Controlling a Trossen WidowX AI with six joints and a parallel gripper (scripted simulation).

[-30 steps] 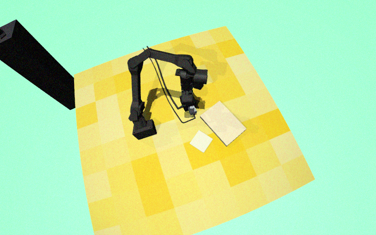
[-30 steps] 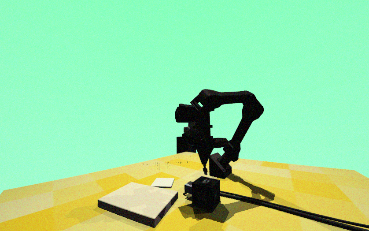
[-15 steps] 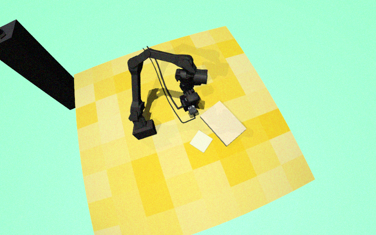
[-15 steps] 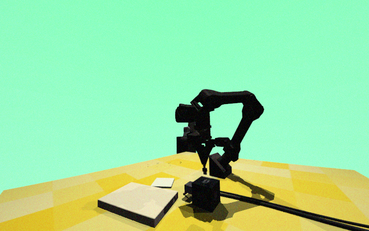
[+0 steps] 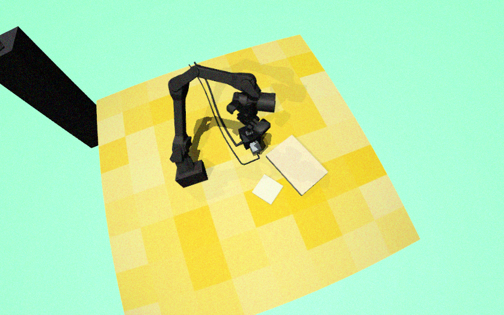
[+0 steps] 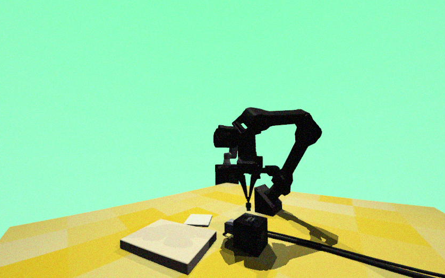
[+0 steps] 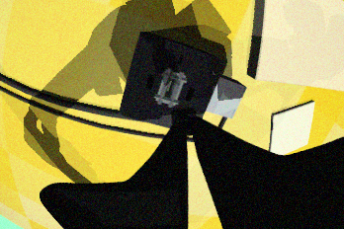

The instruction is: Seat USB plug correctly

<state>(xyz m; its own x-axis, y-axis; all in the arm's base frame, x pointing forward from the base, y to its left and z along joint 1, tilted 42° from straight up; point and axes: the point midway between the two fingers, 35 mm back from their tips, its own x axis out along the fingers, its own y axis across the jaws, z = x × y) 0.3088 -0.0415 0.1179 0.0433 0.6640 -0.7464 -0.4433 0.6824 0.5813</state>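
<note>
My gripper tip is 20 mm above the USB plug. From my gripper tip the other things lie so: beige box 190 mm to the right, 150 mm ahead, 120 mm below; pad 240 mm to the right, 130 mm below, 20 mm behind; USB socket 70 mm below, 10 mm to the left.
</note>
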